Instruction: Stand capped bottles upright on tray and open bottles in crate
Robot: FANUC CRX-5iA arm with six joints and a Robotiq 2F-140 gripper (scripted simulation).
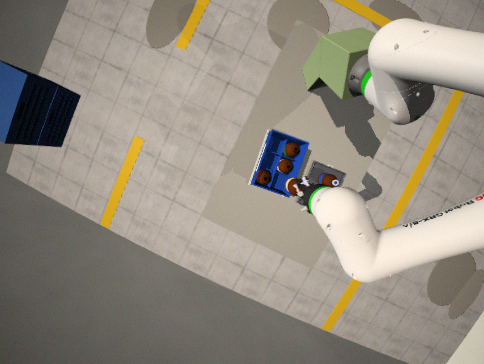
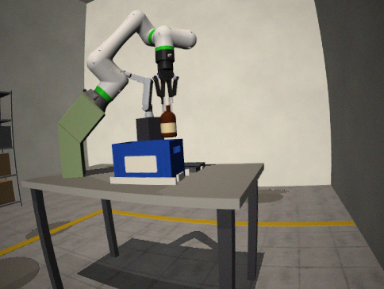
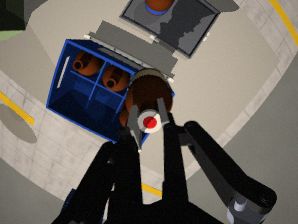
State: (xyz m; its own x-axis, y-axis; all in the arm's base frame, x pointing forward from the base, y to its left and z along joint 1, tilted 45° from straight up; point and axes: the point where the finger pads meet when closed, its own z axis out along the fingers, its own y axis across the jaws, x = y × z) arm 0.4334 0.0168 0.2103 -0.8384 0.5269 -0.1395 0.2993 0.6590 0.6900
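The bottle is 25 cm below my hand, 16 cm behind it and 15 cm to the left of it. From my hand the other things lie so: crate (26 cm below, 10 cm to the right, 3 cm behind); then tray (33 cm below, 17 cm to the left, 11 cm behind).
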